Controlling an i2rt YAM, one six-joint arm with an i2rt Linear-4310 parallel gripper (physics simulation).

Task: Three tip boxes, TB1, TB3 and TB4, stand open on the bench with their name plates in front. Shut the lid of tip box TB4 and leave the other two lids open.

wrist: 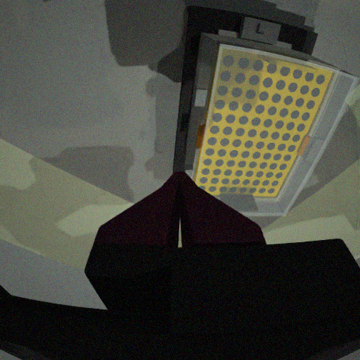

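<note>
A tip box with a yellow, round-holed rack (260, 125) stands at the upper right of the wrist view. Its clear grey lid (322, 130) lies over the rack, which shows dulled through it. The lid's pale rim reaches past the rack on the right and near sides; whether it is fully seated I cannot tell. My gripper (179, 180) is shut and empty, its dark red fingertips beside the near left corner of the box in this view. No name plate is readable, so which box this is does not show. The other two tip boxes cannot be made out.
A black holder (186, 90) runs along the left and far sides of the box. A small grey block (260, 30) with a dark mark sits at the far end. Orange tabs (200, 136) (304, 145) show on both long sides. Dark shadows fall on the grey surface to the left.
</note>
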